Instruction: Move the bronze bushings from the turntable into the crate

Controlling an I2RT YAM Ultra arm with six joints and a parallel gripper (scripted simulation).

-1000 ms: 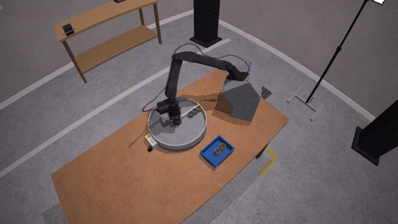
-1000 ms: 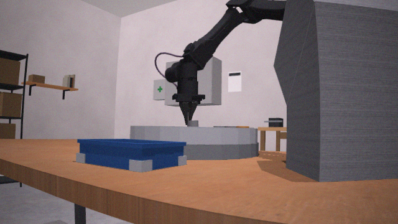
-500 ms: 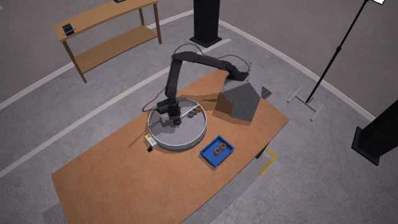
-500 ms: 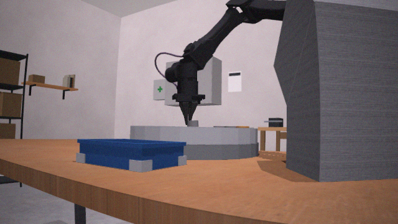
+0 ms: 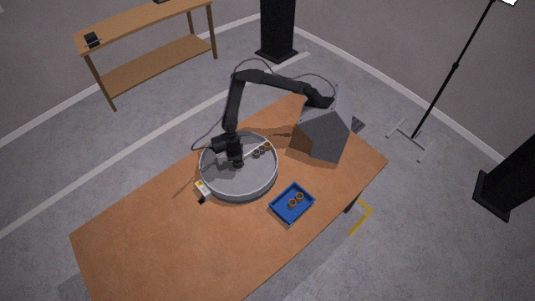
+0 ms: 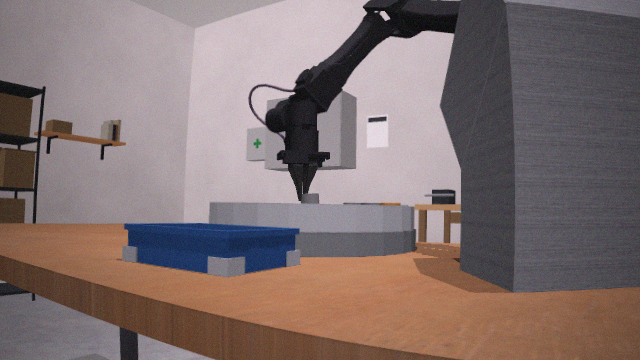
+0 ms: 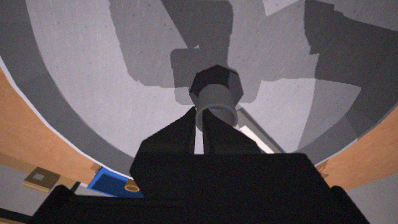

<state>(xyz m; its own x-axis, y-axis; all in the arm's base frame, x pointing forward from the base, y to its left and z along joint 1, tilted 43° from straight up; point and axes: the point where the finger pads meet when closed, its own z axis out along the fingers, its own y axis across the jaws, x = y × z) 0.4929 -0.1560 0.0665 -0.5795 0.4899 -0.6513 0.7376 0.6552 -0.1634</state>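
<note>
My hand is 50 mm above the grey turntable, 20 mm past it and 10 mm to the left of it. From my hand the other things lie so: blue crate 340 mm to the left, 80 mm below, 40 mm behind.
</note>
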